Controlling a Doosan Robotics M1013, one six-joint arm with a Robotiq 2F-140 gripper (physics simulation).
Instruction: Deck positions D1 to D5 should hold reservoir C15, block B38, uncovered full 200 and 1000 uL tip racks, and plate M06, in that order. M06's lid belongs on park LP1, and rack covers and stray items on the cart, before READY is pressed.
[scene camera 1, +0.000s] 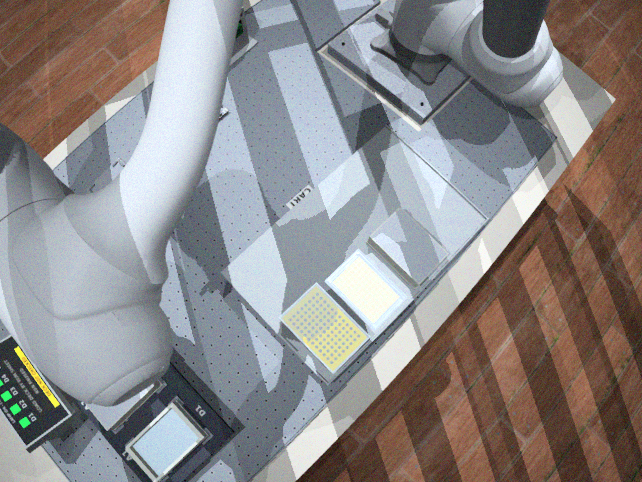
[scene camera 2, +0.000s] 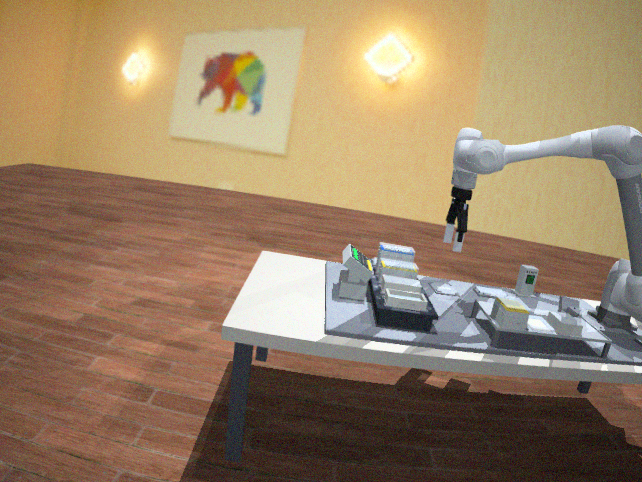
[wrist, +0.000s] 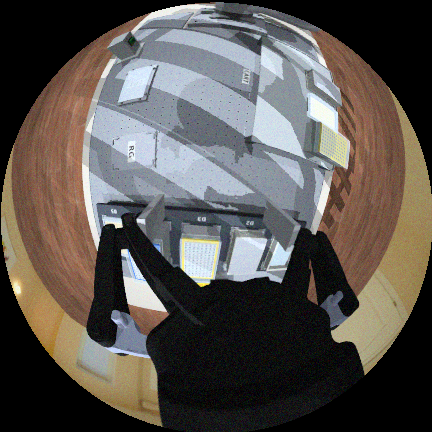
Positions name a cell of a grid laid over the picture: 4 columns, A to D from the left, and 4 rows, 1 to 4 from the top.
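An RG plate (wrist: B2) is 0.42 m from the lens, while my gripper (wrist: C2) is 0.18 m from the lens.
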